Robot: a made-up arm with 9 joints. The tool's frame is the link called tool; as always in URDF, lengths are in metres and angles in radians. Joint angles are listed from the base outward.
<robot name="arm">
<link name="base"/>
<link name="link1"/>
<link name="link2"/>
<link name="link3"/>
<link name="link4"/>
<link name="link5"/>
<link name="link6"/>
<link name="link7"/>
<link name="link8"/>
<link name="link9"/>
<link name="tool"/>
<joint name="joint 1" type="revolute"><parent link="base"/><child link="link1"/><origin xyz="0 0 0.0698" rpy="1.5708 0 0"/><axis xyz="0 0 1"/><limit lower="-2.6" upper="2.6"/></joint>
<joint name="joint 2" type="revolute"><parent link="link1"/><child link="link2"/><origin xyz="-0.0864 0.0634 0.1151" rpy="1.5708 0 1.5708"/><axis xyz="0 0 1"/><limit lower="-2.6" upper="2.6"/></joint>
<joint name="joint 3" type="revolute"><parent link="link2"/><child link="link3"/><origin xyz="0.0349 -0.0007 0.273" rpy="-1.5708 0 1.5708"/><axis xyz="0 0 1"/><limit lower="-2.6" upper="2.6"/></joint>
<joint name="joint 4" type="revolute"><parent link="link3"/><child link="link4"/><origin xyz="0.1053 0.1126 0.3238" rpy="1.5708 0 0"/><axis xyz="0 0 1"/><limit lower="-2.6" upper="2.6"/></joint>
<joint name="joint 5" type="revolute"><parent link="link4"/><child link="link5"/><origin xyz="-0.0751 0.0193 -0.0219" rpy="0 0 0"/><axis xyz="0 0 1"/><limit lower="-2.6" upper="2.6"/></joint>
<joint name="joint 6" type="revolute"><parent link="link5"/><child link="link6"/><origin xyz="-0.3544 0.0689 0.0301" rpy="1.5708 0 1.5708"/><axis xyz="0 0 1"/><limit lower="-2.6" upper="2.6"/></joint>
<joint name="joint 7" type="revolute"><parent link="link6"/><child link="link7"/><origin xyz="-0.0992 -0.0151 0.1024" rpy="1.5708 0 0"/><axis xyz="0 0 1"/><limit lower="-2.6" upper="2.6"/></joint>
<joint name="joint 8" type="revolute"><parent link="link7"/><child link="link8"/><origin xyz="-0.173 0.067 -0.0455" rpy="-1.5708 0 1.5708"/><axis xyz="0 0 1"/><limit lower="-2.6" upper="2.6"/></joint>
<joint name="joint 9" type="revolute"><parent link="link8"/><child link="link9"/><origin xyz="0.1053 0.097 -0.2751" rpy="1.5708 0 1.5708"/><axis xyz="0 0 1"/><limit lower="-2.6" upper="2.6"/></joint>
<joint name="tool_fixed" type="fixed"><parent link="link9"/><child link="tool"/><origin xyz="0.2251 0.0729 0.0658" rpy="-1.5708 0 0"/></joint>
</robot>
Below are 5 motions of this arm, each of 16 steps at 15 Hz.
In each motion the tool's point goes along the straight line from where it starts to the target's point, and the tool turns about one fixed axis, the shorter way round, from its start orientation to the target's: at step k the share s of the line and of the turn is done. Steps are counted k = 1, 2, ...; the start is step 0. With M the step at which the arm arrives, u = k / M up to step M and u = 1 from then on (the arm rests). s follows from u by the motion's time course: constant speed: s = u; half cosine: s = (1 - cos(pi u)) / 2; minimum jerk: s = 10 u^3 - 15 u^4 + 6 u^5.
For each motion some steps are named. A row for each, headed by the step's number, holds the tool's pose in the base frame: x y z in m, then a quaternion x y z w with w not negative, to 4 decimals.
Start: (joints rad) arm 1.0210 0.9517 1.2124 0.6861 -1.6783 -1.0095 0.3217 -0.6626 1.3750
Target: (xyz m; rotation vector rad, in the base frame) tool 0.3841 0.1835 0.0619 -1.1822 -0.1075 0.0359
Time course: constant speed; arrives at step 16
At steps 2, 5, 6, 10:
2: 0.3154 0.0487 0.2341 -0.3093 -0.0962 -0.2351 0.9164
5: 0.3301 0.0776 0.1972 -0.3671 -0.0874 -0.1826 0.9079
6: 0.3350 0.0872 0.1849 -0.3859 -0.0843 -0.1649 0.9038
10: 0.3547 0.1257 0.1357 -0.4582 -0.0714 -0.0928 0.8811

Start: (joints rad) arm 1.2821 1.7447 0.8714 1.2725 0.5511 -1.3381 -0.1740 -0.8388 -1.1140
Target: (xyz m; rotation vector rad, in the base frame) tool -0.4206 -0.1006 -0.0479 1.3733 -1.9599 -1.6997
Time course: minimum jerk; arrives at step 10
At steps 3, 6, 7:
3: -0.3946 0.0384 0.2311 0.0404 -0.3679 -0.9244 0.0928
6: -0.4107 -0.0479 0.0579 0.3175 -0.5779 -0.7446 0.1040
7: -0.4155 -0.0735 0.0065 0.3923 -0.6244 -0.6674 0.1042

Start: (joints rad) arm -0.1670 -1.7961 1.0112 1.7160 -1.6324 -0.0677 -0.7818 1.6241 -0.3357
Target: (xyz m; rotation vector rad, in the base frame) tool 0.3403 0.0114 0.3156 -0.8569 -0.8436 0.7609
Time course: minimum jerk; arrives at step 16
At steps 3, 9, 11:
3: 0.5558 -0.1699 -0.0730 -0.6254 0.0947 0.4227 0.6490
9: 0.4273 -0.0618 0.1587 -0.5064 -0.1988 0.3937 0.7410
11: 0.3811 -0.0229 0.2421 -0.4491 -0.3007 0.3724 0.7545

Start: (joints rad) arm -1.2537 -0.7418 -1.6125 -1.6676 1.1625 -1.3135 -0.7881 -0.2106 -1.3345
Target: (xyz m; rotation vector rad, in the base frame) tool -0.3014 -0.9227 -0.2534 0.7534 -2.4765 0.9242
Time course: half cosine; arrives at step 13
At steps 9, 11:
9: -0.2778 -0.9209 -0.2580 0.3501 -0.8769 0.2531 0.2108
11: -0.2951 -0.9222 -0.2546 0.2908 -0.8830 0.3098 0.1996

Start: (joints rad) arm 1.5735 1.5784 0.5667 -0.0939 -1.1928 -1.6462 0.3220 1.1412 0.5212
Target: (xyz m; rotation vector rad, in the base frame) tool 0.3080 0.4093 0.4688 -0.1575 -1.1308 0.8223
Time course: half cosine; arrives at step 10
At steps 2, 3, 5, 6, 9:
2: 0.1903 0.6325 0.1472 0.1982 0.0531 0.6168 0.7599
3: 0.2047 0.6052 0.1865 0.1676 -0.0213 0.6017 0.7806
5: 0.2429 0.5327 0.2910 0.0813 -0.2170 0.5412 0.8084
6: 0.2630 0.4945 0.3460 0.0341 -0.3161 0.4982 0.8067
9: 0.3048 0.4153 0.4601 -0.0650 -0.5065 0.3875 0.7675

